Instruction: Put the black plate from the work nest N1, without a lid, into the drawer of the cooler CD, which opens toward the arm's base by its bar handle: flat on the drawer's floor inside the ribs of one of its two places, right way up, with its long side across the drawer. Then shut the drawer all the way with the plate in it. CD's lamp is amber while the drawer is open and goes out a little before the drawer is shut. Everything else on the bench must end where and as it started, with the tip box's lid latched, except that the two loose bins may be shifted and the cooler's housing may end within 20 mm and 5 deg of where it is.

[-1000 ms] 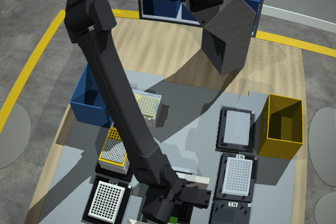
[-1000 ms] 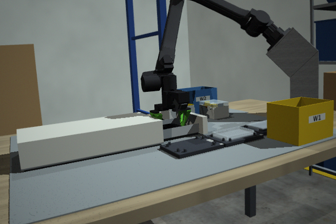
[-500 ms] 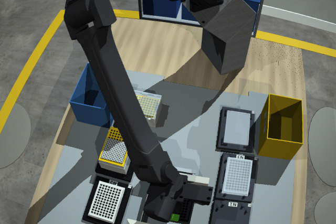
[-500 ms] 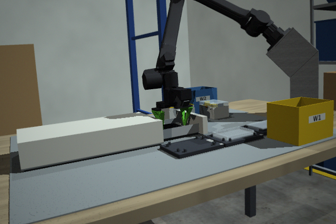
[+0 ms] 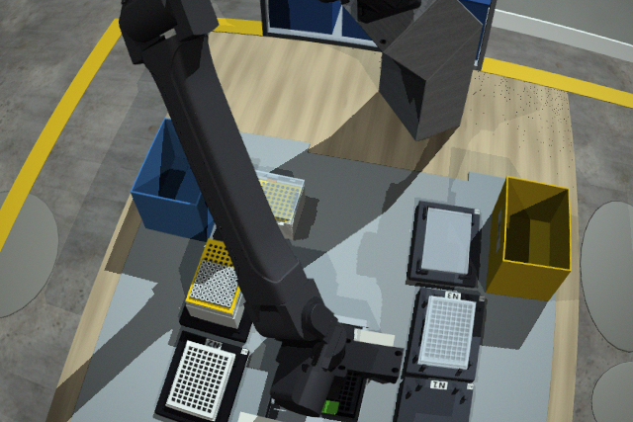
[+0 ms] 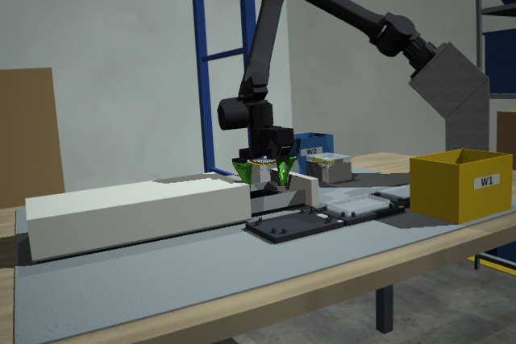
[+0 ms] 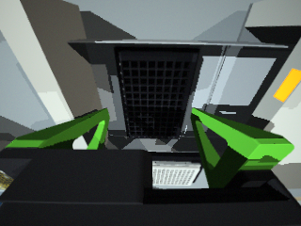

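The black plate lies 10 mm ahead of my hand and 30 mm below it. Round my hand: work nest N1 (80 mm ahead, 180 mm to the left, 50 mm below); cooler CD (170 mm ahead, 40 mm to the right, 20 mm below); drawer (40 mm ahead, 10 mm to the right, 30 mm below).
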